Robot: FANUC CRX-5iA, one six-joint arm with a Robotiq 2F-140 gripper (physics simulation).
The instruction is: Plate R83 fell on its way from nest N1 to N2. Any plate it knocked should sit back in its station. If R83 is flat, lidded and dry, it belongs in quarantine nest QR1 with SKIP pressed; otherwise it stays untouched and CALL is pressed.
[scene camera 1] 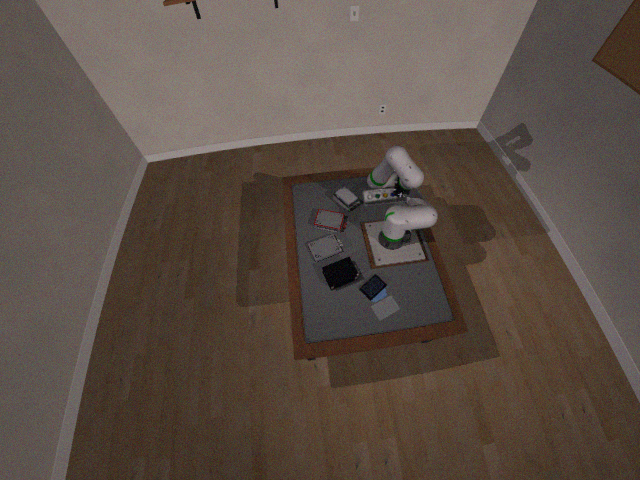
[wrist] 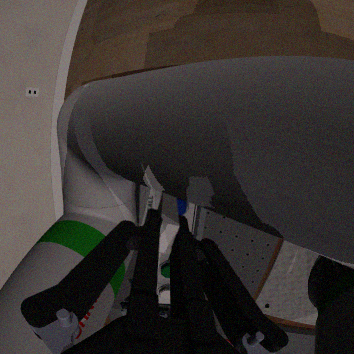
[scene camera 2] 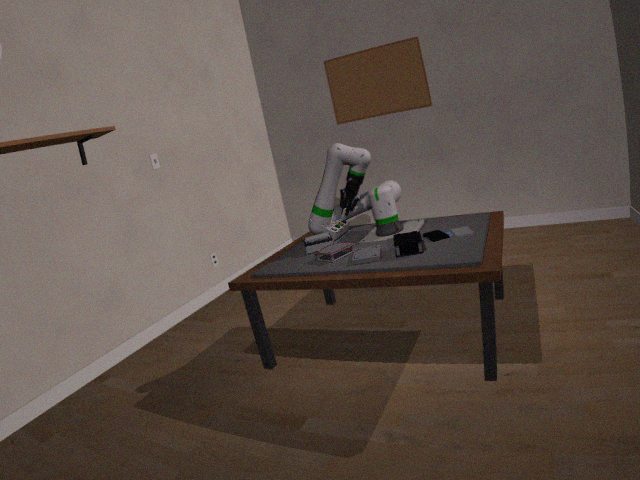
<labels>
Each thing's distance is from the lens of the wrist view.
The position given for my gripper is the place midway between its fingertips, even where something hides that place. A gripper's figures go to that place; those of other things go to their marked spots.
my gripper (wrist: 165, 202): 21 cm
button box (wrist: 195, 214): 28 cm
</labels>
